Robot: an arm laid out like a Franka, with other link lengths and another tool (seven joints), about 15 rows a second.
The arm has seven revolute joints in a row. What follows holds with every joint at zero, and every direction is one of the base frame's.
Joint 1 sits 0.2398 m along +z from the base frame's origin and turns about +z.
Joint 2 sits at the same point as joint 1 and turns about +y.
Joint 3 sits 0.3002 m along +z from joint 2 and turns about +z.
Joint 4 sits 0.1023 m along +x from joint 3 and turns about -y.
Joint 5 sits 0.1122 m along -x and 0.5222 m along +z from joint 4 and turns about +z.
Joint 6 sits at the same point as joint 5 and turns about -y.
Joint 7 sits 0.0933 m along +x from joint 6 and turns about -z.
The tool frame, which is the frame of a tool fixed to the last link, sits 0.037 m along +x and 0.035 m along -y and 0.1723 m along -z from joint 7; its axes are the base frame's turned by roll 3.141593, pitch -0.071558 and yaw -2.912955 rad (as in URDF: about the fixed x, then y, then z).
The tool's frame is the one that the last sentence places.
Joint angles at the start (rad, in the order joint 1, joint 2, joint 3, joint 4, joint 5, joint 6, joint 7):
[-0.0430, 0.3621, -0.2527, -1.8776, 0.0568, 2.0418, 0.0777]
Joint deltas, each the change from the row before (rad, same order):
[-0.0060, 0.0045, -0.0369, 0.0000, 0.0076, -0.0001, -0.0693]
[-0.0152, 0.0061, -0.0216, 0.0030, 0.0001, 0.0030, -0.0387]
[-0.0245, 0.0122, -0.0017, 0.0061, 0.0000, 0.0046, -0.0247]
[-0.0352, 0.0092, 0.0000, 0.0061, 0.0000, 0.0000, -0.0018]
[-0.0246, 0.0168, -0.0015, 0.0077, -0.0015, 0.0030, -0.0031]
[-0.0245, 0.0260, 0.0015, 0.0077, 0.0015, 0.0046, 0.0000]
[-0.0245, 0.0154, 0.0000, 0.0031, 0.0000, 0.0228, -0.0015]
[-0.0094, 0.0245, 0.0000, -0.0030, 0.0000, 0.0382, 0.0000]
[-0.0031, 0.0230, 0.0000, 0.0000, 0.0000, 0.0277, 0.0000]
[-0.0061, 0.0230, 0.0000, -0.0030, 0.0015, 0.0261, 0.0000]
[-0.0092, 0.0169, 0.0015, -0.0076, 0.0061, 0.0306, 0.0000]
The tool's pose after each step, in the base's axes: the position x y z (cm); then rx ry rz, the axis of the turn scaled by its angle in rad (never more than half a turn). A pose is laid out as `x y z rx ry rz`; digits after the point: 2 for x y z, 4 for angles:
72.09 -28.91 6.36 -0.2081 -2.8703 -0.0129
71.26 -31.54 6.29 -0.2041 -2.8705 -0.0093
70.65 -33.42 5.79 -0.2050 -2.8684 -0.0107
69.53 -35.93 5.46 -0.2519 -2.8613 -0.0152
68.64 -37.81 4.71 -0.2818 -2.8513 -0.0136
67.65 -39.41 3.26 -0.3130 -2.8341 -0.0166
66.88 -41.24 2.52 -0.3451 -2.8390 -0.0088
66.48 -42.06 0.92 -0.3575 -2.8454 0.0070
66.29 -42.40 -0.50 -0.3601 -2.8474 0.0198
65.78 -42.86 -2.10 -0.3681 -2.8449 0.0278
65.17 -43.37 -3.48 -0.3840 -2.8490 0.0309

